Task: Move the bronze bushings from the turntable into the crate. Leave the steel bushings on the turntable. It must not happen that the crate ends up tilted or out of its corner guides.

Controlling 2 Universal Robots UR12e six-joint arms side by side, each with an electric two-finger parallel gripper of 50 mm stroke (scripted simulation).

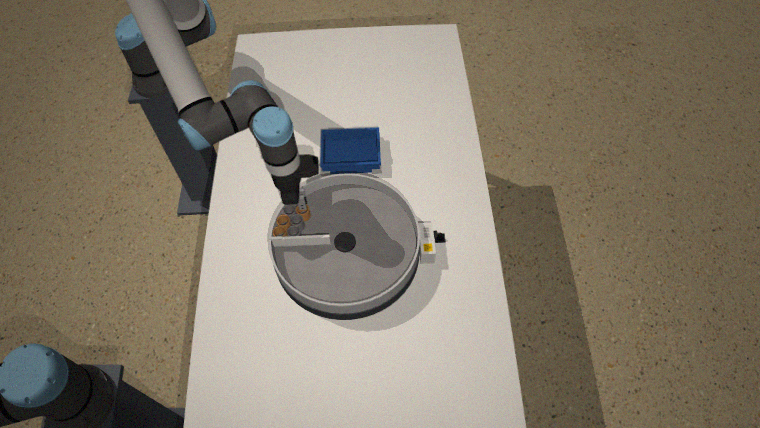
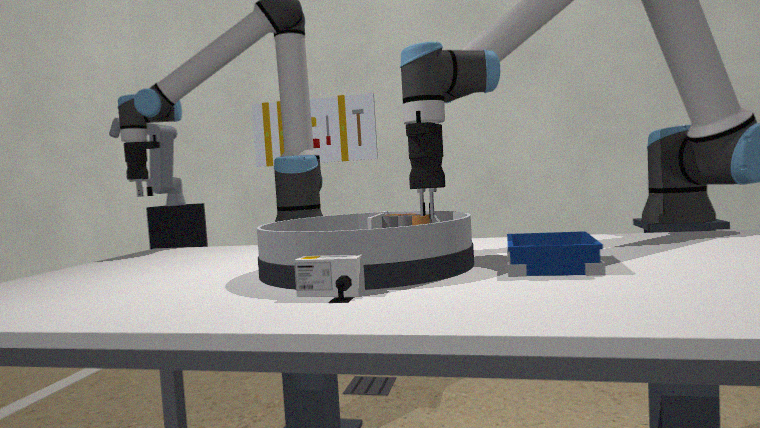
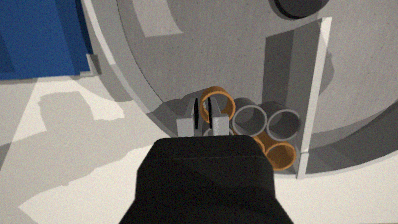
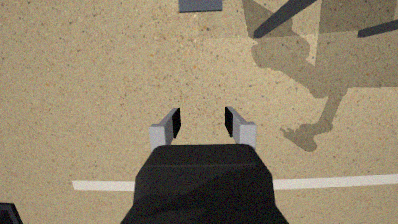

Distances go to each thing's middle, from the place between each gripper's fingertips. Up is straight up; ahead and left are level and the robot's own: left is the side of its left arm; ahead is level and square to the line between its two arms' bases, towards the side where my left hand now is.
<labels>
The blue crate (image 2: pixel 551 255) is 24 cm to the left of my left hand (image 2: pixel 427 218), 13 cm ahead of it and 8 cm below it.
</labels>
